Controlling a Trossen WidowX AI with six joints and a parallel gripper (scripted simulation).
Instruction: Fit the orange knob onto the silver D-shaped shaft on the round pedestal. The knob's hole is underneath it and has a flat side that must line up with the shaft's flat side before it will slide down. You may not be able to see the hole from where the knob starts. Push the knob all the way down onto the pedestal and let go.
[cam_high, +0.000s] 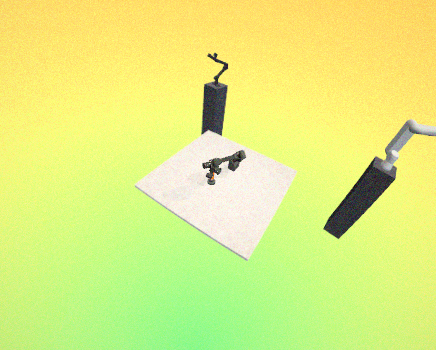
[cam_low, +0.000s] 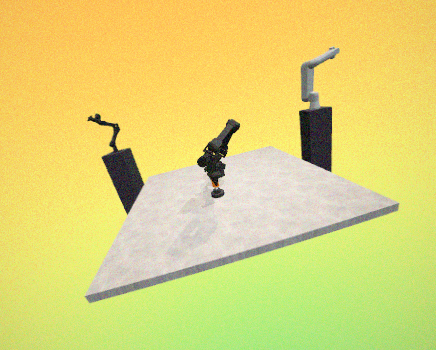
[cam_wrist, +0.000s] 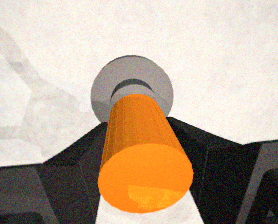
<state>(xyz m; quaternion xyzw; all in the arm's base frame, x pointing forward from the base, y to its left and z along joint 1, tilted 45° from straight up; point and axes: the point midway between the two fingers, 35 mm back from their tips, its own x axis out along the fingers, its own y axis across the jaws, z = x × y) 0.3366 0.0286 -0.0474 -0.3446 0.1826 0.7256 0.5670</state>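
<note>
Now: the orange knob 30 mm above my gripper tip. From my gripper tip the other things lie so: silver shaft 40 mm below.
</note>
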